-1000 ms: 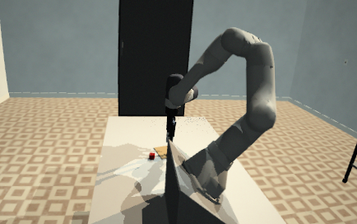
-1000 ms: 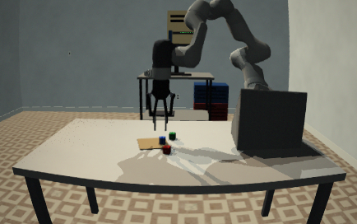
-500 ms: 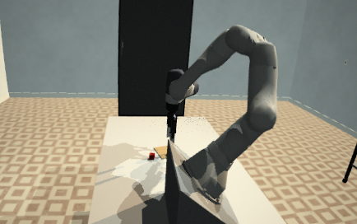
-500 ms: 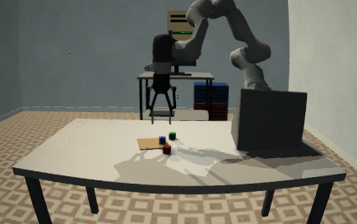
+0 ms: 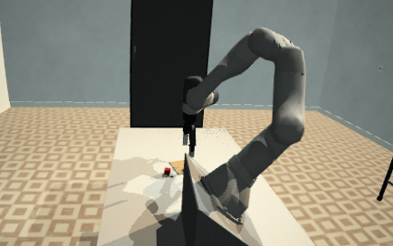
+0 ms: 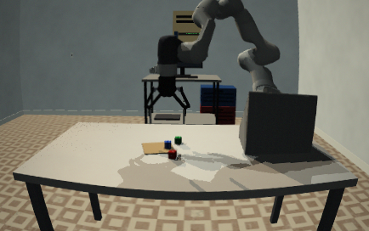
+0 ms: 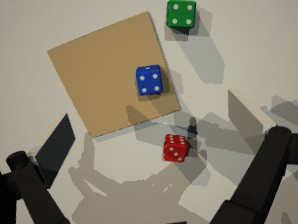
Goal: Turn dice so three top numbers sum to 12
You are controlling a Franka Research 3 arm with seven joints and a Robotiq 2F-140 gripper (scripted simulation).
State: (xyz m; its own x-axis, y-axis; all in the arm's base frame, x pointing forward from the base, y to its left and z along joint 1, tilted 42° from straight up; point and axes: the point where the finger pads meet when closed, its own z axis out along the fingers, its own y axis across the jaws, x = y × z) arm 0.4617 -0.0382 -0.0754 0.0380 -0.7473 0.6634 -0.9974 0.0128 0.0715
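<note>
Now: hand 110 mm to the right of the red die, 110 mm above it and 30 mm past it. From my hand the other things lie so: blue die 110 mm below; green die 110 mm below, 80 mm to the right, 50 mm behind; tan mat 130 mm below, 40 mm ahead.
</note>
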